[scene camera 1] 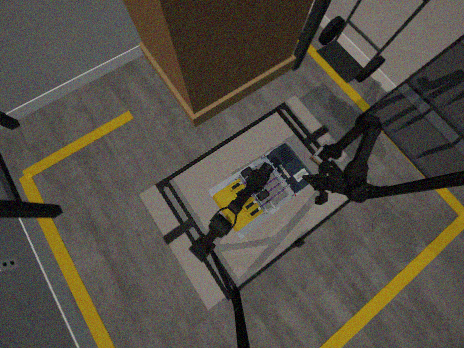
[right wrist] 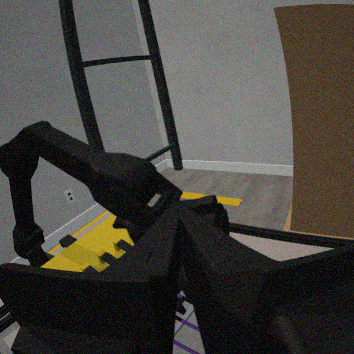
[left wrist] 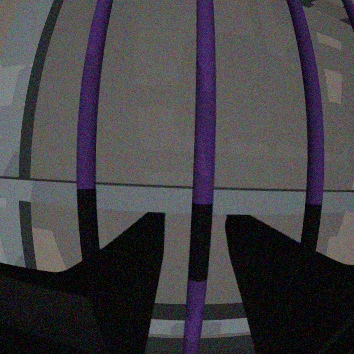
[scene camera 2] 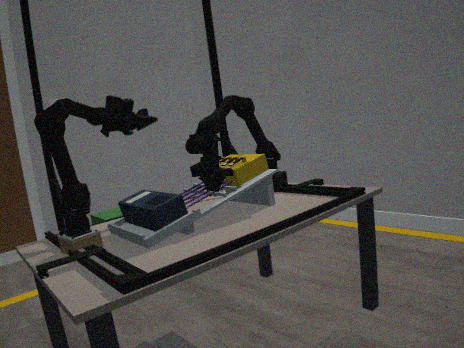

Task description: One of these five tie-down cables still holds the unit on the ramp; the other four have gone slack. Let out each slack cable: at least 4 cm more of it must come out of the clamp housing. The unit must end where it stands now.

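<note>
The dark blue unit [scene camera 1: 284, 156] [scene camera 2: 155, 209] sits low on the pale grey ramp [scene camera 2: 261, 192]. The yellow clamp housing [scene camera 1: 246, 220] [scene camera 2: 253, 170] [right wrist: 75, 252] stands at the ramp's upper end. Purple cables run between them; in the left wrist view a middle cable [left wrist: 205, 100], a left cable [left wrist: 88, 120] and a right cable [left wrist: 314, 125] each carry a black band. My left gripper [left wrist: 195, 216] [scene camera 2: 215, 187] is partly open over the ramp, fingertips on either side of the middle cable's band, gaps at both sides. My right gripper [scene camera 2: 155, 119] [right wrist: 177, 216] is shut and empty, raised above the unit's end.
A black rail frame [scene camera 2: 240, 238] runs round the table top [scene camera 2: 67, 292]. A green block [scene camera 2: 106, 216] lies behind the unit, near the right arm's base. A large brown cabinet [scene camera 1: 235, 55] [right wrist: 322, 120] stands beyond the table, and a hand truck [scene camera 1: 342, 61] is farther off.
</note>
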